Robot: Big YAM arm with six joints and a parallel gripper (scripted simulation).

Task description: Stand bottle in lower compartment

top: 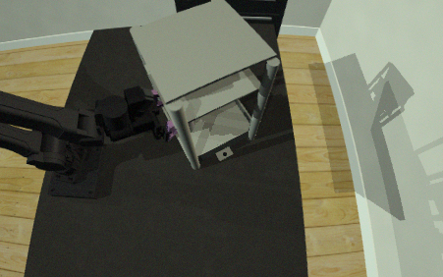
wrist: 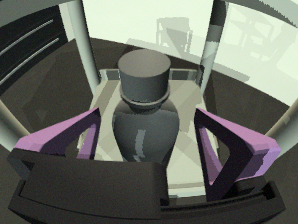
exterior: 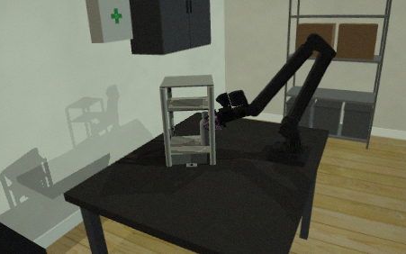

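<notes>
The grey bottle lies right at my hand. Also, from my hand: shelving unit 60 mm ahead, 40 mm to the left, 20 mm above.
</notes>
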